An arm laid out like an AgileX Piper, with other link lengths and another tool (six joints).
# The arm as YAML. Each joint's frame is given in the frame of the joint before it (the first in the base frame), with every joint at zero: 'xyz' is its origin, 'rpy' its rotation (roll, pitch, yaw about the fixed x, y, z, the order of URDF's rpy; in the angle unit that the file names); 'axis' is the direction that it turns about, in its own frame. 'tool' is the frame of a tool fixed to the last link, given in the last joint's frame.
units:
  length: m
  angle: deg
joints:
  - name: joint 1
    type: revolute
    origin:
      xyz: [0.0, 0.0, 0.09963]
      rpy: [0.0, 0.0, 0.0]
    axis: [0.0, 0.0, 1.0]
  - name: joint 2
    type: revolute
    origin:
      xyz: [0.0, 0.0, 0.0]
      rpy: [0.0, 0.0, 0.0]
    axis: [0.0, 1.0, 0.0]
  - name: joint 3
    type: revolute
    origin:
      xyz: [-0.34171, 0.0, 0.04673]
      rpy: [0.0, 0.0, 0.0]
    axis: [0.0, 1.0, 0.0]
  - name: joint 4
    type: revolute
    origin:
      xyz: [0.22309, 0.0, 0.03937]
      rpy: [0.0, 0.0, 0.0]
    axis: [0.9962, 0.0, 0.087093]
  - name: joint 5
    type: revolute
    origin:
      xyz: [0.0, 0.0, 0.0]
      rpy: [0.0, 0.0, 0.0]
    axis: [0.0, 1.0, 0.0]
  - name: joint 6
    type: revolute
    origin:
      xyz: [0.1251, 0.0, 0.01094]
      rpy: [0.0, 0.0, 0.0]
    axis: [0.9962, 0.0, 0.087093]
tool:
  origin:
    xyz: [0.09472, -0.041, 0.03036]
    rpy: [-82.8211, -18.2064, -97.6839]
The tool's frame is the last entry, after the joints.
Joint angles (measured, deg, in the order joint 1, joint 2, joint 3, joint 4, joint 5, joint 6), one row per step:
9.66 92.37 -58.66 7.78 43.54 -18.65
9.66 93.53 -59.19 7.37 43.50 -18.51
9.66 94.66 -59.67 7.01 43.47 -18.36
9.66 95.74 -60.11 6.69 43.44 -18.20
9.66 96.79 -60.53 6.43 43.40 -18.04
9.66 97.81 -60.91 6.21 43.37 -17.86
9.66 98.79 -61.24 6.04 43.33 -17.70
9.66 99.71 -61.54 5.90 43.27 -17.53
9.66 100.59 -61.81 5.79 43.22 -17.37
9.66 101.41 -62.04 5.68 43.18 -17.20
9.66 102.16 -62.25 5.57 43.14 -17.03
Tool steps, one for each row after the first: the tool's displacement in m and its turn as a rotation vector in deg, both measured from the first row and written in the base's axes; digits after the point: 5 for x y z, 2 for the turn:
0.00383 -0.00040 -0.00452 -0.42 0.54 0.06
0.00725 -0.00075 -0.00924 -0.79 1.12 0.09
0.01035 -0.00106 -0.01393 -1.12 1.70 0.10
0.01328 -0.00127 -0.01861 -1.40 2.26 0.08
0.01585 -0.00145 -0.02339 -1.64 2.85 0.02
0.01810 -0.00157 -0.02822 -1.85 3.45 -0.04
0.02016 -0.00165 -0.03282 -2.02 4.00 -0.13
0.02195 -0.00171 -0.03737 -2.17 4.56 -0.23
0.02341 -0.00182 -0.04177 -2.32 5.10 -0.33
0.02471 -0.00196 -0.04581 -2.46 5.60 -0.43

